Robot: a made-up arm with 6 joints. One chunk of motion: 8 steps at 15 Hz.
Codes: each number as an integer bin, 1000 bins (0 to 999) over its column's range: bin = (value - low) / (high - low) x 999, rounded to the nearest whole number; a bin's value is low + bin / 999 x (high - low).
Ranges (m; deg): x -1.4..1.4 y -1.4..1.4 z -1.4..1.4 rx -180..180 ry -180..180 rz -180..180
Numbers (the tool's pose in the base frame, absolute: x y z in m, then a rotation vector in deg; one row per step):
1: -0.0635 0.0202 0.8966 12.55 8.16 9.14
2: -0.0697 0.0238 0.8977 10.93 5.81 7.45
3: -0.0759 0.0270 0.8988 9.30 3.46 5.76
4: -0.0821 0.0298 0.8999 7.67 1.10 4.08
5: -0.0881 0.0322 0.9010 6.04 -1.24 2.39
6: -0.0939 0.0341 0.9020 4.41 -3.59 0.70
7: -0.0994 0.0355 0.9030 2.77 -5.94 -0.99
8: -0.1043 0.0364 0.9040 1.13 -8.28 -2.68
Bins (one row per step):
1: 477 507 819 534 522 525
2: 475 508 820 530 516 520
3: 472 509 820 525 509 515
4: 470 510 821 521 503 511
5: 468 511 821 516 496 506
6: 466 512 821 512 490 501
7: 464 512 822 507 483 497
8: 462 512 822 503 477 492

